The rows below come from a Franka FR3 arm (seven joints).
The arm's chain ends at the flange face. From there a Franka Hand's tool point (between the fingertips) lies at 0.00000 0.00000 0.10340 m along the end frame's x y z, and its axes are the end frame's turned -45 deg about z.
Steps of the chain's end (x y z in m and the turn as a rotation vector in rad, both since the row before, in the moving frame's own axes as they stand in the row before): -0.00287 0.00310 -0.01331 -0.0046 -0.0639 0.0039; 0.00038 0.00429 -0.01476 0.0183 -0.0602 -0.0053; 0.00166 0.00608 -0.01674 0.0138 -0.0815 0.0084; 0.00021 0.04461 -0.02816 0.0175 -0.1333 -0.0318; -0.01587 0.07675 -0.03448 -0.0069 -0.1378 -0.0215
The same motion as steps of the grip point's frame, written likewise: -0.00922 -0.00418 -0.01352 0.0419 -0.0484 0.0039; -0.00584 -0.00243 -0.01496 0.0555 -0.0296 -0.0053; -0.00804 -0.00151 -0.01709 0.0674 -0.0479 0.0084; -0.04001 0.02084 -0.02909 0.1066 -0.0819 -0.0318; -0.07614 0.03362 -0.03546 0.0926 -0.1023 -0.0215
